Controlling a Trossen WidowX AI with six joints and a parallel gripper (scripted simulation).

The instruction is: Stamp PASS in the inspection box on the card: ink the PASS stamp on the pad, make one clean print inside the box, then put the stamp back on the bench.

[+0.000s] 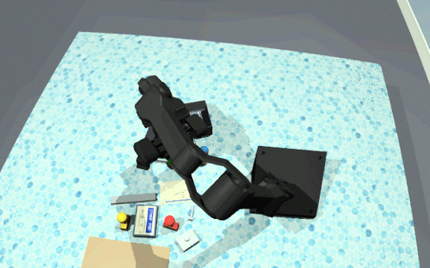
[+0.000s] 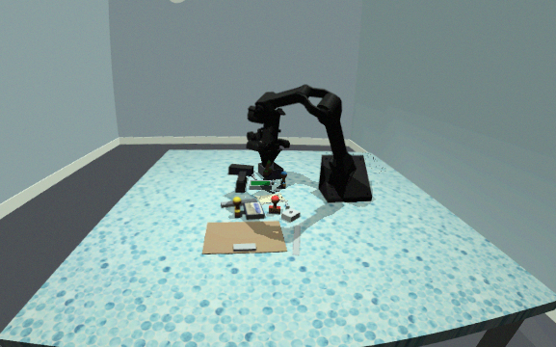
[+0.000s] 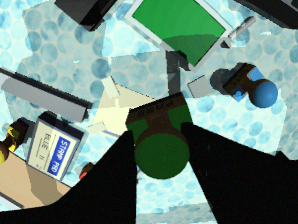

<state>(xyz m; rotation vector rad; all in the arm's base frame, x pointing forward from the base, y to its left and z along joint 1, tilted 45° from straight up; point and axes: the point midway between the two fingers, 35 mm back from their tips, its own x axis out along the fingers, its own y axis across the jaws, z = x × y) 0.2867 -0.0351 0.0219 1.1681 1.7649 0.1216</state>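
Right now my gripper tip is 110 mm above the beige card, 50 mm to the right of it and 20 mm past it. The rest, counted from my gripper tip: green ink pad (110 mm below, 60 mm to the right, 30 mm ahead); green-knobbed stamp (20 mm below); blue-knobbed stamp (90 mm below, 70 mm to the right, 70 mm behind).
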